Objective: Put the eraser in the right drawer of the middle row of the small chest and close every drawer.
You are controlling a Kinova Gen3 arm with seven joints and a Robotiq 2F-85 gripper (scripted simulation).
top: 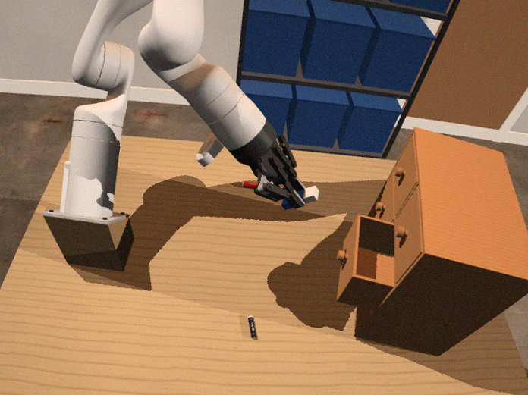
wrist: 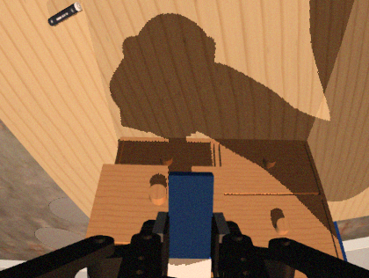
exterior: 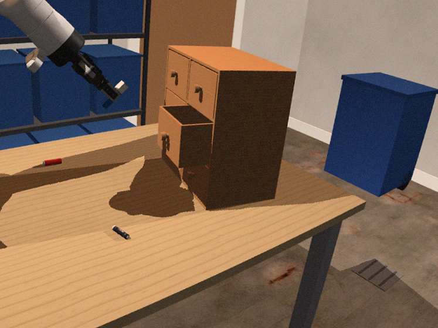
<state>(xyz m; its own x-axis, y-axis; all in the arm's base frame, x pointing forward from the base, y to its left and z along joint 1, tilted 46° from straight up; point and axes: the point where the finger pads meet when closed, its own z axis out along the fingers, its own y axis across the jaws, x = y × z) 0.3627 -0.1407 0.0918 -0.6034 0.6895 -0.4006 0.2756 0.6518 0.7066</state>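
My gripper is now 10 mm short of the eraser. Round my hand: small black cylinder: 250 mm below, 140 mm to the right, 50 mm behind; red cylinder: 250 mm below, 240 mm to the left, 40 mm behind.
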